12 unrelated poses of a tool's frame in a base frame.
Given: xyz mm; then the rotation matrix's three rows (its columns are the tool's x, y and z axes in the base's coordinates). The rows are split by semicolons.
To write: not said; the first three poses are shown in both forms.
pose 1, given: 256.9 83.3 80.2; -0.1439 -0.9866 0.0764; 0.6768 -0.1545 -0.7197; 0.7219 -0.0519 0.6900
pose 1, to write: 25.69 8.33 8.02; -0.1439 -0.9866 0.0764; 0.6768 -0.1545 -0.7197; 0.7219 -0.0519 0.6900
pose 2, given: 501.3 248.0 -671.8; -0.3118 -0.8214 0.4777; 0.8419 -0.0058 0.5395; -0.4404 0.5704 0.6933
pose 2, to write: 50.13 24.80 -67.18; -0.3118 -0.8214 0.4777; 0.8419 -0.0058 0.5395; -0.4404 0.5704 0.6933
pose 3, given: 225.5 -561.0 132.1; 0.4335 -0.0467 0.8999; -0.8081 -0.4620 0.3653; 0.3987 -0.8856 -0.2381
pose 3, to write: 22.55 -56.10 13.21; 0.4335 -0.0467 0.8999; -0.8081 -0.4620 0.3653; 0.3987 -0.8856 -0.2381
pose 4, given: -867.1 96.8 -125.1; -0.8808 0.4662 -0.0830; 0.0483 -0.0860 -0.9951; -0.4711 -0.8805 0.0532
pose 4, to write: -86.71 9.68 -12.51; -0.8808 0.4662 -0.0830; 0.0483 -0.0860 -0.9951; -0.4711 -0.8805 0.0532
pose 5, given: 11.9 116.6 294.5; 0.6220 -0.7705 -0.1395; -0.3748 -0.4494 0.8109; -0.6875 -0.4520 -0.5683
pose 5, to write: 1.19 11.66 29.45; 0.6220 -0.7705 -0.1395; -0.3748 -0.4494 0.8109; -0.6875 -0.4520 -0.5683
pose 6, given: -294.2 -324.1 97.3; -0.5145 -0.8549 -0.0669; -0.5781 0.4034 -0.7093; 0.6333 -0.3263 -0.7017
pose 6, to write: -29.42 -32.41 9.73; -0.5145 -0.8549 -0.0669; -0.5781 0.4034 -0.7093; 0.6333 -0.3263 -0.7017
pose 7, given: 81.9 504.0 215.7; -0.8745 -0.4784 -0.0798; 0.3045 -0.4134 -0.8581; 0.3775 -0.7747 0.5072
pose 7, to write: 8.19 50.40 21.57; -0.8745 -0.4784 -0.0798; 0.3045 -0.4134 -0.8581; 0.3775 -0.7747 0.5072
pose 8, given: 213.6 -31.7 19.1; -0.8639 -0.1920 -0.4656; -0.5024 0.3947 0.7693; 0.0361 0.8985 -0.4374
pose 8, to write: 21.36 -3.17 1.91; -0.8639 -0.1920 -0.4656; -0.5024 0.3947 0.7693; 0.0361 0.8985 -0.4374
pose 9, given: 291.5 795.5 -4.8; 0.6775 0.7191 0.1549; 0.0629 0.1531 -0.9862; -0.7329 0.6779 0.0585
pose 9, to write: 29.15 79.55 -0.48; 0.6775 0.7191 0.1549; 0.0629 0.1531 -0.9862; -0.7329 0.6779 0.0585
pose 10, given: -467.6 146.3 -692.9; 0.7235 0.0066 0.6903; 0.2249 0.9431 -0.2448; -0.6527 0.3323 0.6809
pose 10, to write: -46.76 14.63 -69.29; 0.7235 0.0066 0.6903; 0.2249 0.9431 -0.2448; -0.6527 0.3323 0.6809
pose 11, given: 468.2 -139.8 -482.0; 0.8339 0.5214 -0.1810; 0.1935 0.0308 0.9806; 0.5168 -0.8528 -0.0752
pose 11, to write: 46.82 -13.98 -48.20; 0.8339 0.5214 -0.1810; 0.1935 0.0308 0.9806; 0.5168 -0.8528 -0.0752
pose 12, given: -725.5 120.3 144.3; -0.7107 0.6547 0.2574; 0.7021 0.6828 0.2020; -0.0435 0.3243 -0.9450
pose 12, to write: -72.55 12.03 14.43; -0.7107 0.6547 0.2574; 0.7021 0.6828 0.2020; -0.0435 0.3243 -0.9450
